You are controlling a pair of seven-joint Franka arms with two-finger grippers.
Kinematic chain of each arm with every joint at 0, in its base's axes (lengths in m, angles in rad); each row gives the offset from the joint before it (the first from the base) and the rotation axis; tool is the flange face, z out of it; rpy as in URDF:
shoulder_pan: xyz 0 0 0.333 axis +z
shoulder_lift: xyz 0 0 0 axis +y
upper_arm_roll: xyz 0 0 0.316 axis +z
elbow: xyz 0.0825 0 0 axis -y
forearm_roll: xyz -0.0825 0 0.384 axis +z
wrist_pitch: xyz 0 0 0 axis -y
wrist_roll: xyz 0.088 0 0 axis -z
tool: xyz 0 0 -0.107 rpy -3.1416 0 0
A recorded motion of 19 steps. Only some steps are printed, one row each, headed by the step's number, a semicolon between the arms.
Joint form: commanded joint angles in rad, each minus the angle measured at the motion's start. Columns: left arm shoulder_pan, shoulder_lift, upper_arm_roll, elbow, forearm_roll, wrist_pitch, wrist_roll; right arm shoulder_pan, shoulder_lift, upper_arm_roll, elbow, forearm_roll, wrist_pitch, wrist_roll.
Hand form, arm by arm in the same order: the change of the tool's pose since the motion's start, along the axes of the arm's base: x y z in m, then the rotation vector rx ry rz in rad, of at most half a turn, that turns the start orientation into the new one. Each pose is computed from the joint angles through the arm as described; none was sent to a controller.
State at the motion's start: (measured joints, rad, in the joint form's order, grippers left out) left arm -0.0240 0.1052 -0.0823 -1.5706 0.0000 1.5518 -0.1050; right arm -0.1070 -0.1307 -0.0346 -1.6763 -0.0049 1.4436 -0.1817
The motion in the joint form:
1: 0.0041 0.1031 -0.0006 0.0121 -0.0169 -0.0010 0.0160; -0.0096 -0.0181 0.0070 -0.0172 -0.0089 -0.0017 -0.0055
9: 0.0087 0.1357 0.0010 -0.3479 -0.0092 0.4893 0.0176; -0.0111 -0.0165 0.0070 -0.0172 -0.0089 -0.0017 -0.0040
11: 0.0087 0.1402 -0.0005 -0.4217 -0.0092 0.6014 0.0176; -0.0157 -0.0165 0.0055 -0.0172 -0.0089 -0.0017 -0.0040
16: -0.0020 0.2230 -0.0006 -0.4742 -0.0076 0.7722 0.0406; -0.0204 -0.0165 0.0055 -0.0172 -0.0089 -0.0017 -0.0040
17: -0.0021 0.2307 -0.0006 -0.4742 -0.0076 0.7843 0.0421; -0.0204 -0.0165 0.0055 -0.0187 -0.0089 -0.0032 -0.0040
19: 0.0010 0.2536 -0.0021 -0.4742 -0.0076 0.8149 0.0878; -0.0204 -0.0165 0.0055 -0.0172 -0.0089 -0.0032 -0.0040
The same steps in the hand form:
1: 0.0220 -0.0002 -0.0552 -0.0183 0.0937 -0.0096; -0.0063 -0.0013 0.0010 -0.0085 0.0020 0.0026
9: 0.0161 0.0032 -0.2041 -0.0210 -0.0043 -0.0007; -0.0059 -0.0021 0.0002 -0.0085 0.0037 -0.0003
11: 0.0088 0.0027 -0.2303 -0.0243 -0.0379 -0.0009; -0.0064 -0.0051 0.0002 -0.0083 0.0037 -0.0064
16: 0.0088 -0.0038 -0.2872 -0.0345 -0.0732 -0.0321; -0.0068 -0.0074 0.0002 -0.0083 0.0037 -0.0111
17: 0.0097 -0.0039 -0.2907 -0.0355 -0.0776 -0.0334; -0.0070 -0.0074 -0.0006 -0.0078 0.0066 -0.0111
19: 0.0116 -0.0032 -0.3016 -0.0419 -0.0858 -0.0762; -0.0070 -0.0074 0.0001 -0.0080 0.0052 -0.0111

